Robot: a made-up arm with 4 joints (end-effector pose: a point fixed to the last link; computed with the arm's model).
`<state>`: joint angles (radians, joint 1 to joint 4).
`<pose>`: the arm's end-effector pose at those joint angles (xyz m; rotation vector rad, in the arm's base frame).
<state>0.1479 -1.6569 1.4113 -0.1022</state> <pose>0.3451 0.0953 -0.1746 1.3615 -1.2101 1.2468</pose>
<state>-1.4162 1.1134 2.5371 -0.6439</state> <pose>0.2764 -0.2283 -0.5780 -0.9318 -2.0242 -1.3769</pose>
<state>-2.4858 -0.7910 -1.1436 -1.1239</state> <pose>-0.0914 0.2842 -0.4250 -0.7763 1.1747 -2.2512</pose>
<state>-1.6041 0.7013 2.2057 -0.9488</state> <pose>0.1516 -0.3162 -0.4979 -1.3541 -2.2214 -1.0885</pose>
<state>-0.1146 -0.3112 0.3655 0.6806</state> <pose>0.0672 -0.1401 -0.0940 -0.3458 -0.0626 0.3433</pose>
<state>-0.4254 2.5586 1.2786 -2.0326</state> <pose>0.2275 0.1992 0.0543 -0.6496 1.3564 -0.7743</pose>
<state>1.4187 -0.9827 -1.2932 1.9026</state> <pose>-0.3150 0.1419 0.2655 -0.4476 -0.0254 -0.5919</pose>
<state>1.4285 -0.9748 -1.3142 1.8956</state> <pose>-0.3180 0.1476 0.2691 -0.4332 -0.0150 -0.5992</pose>
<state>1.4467 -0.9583 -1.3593 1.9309</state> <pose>-0.3269 0.1548 0.2794 -0.4511 0.0251 -0.6146</pose>
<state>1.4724 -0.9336 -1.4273 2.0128</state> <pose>-0.3413 0.1627 0.2971 -0.5038 0.0972 -0.6336</pose>
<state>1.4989 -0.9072 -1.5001 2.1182</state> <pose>-0.3568 0.1693 0.3182 -0.5743 0.1826 -0.6462</pose>
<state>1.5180 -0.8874 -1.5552 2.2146</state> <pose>-0.3686 0.1726 0.3365 -0.6415 0.2546 -0.6482</pose>
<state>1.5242 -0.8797 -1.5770 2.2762</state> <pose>-0.3742 0.1718 0.3460 -0.6904 0.2923 -0.6444</pose>
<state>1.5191 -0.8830 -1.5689 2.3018</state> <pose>-0.3744 0.1681 0.3467 -0.7197 0.2971 -0.6395</pose>
